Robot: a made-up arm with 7 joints. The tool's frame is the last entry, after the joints.
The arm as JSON. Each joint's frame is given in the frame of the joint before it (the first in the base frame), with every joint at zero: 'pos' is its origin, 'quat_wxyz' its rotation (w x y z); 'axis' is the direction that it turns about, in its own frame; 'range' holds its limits. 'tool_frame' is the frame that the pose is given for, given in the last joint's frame.
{
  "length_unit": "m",
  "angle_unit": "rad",
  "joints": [
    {
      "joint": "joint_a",
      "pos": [
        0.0,
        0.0,
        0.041
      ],
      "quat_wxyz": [
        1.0,
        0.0,
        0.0,
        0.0
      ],
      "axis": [
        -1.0,
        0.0,
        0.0
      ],
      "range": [
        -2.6,
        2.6
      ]
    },
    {
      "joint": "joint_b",
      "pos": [
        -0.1,
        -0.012,
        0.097
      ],
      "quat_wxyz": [
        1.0,
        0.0,
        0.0,
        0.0
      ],
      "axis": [
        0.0,
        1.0,
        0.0
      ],
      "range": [
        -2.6,
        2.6
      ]
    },
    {
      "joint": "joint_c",
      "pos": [
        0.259,
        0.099,
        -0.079
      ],
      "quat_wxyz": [
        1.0,
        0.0,
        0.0,
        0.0
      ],
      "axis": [
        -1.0,
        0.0,
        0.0
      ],
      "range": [
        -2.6,
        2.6
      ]
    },
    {
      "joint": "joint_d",
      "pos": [
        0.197,
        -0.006,
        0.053
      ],
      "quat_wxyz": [
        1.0,
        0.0,
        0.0,
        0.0
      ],
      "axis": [
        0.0,
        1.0,
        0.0
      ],
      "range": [
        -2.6,
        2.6
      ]
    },
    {
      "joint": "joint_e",
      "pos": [
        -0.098,
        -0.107,
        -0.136
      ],
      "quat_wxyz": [
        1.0,
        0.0,
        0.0,
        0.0
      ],
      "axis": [
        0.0,
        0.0,
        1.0
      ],
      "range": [
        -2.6,
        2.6
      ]
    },
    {
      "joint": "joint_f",
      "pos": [
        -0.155,
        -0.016,
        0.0
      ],
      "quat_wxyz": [
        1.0,
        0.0,
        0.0,
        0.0
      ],
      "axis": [
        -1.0,
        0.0,
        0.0
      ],
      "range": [
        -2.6,
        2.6
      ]
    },
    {
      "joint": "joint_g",
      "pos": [
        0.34,
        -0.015,
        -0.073
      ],
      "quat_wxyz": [
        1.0,
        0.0,
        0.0,
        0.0
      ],
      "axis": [
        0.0,
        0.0,
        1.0
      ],
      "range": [
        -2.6,
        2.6
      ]
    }
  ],
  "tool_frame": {
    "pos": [
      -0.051,
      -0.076,
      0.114
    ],
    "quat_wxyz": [
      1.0,
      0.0,
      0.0,
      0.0
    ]
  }
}
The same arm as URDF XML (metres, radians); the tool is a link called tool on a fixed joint. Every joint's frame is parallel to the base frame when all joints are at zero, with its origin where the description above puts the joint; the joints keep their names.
<robot name="arm">
  <joint name="joint_a" type="revolute">
    <parent link="base"/>
    <child link="link1"/>
    <origin xyz="0 0 0.041" rpy="0 0 0"/>
    <axis xyz="-1 0 0"/>
    <limit lower="-2.6" upper="2.6"/>
  </joint>
  <joint name="joint_b" type="revolute">
    <parent link="link1"/>
    <child link="link2"/>
    <origin xyz="-0.1 -0.012 0.097" rpy="0 0 0"/>
    <axis xyz="0 1 0"/>
    <limit lower="-2.6" upper="2.6"/>
  </joint>
  <joint name="joint_c" type="revolute">
    <parent link="link2"/>
    <child link="link3"/>
    <origin xyz="0.259 0.099 -0.079" rpy="0 0 0"/>
    <axis xyz="-1 0 0"/>
    <limit lower="-2.6" upper="2.6"/>
  </joint>
  <joint name="joint_d" type="revolute">
    <parent link="link3"/>
    <child link="link4"/>
    <origin xyz="0.197 -0.006 0.053" rpy="0 0 0"/>
    <axis xyz="0 1 0"/>
    <limit lower="-2.6" upper="2.6"/>
  </joint>
  <joint name="joint_e" type="revolute">
    <parent link="link4"/>
    <child link="link5"/>
    <origin xyz="-0.098 -0.107 -0.136" rpy="0 0 0"/>
    <axis xyz="0 0 1"/>
    <limit lower="-2.6" upper="2.6"/>
  </joint>
  <joint name="joint_f" type="revolute">
    <parent link="link5"/>
    <child link="link6"/>
    <origin xyz="-0.155 -0.016 0" rpy="0 0 0"/>
    <axis xyz="-1 0 0"/>
    <limit lower="-2.6" upper="2.6"/>
  </joint>
  <joint name="joint_g" type="revolute">
    <parent link="link6"/>
    <child link="link7"/>
    <origin xyz="0.34 -0.015 -0.073" rpy="0 0 0"/>
    <axis xyz="0 0 1"/>
    <limit lower="-2.6" upper="2.6"/>
  </joint>
  <joint name="tool_fixed" type="fixed">
    <parent link="link7"/>
    <child link="tool"/>
    <origin xyz="-0.051 -0.076 0.114" rpy="0 0 0"/>
  </joint>
  <link name="base"/>
  <link name="link1"/>
  <link name="link2"/>
  <link name="link3"/>
  <link name="link4"/>
  <link name="link5"/>
  <link name="link6"/>
  <link name="link7"/>
  <link name="tool"/>
</robot>

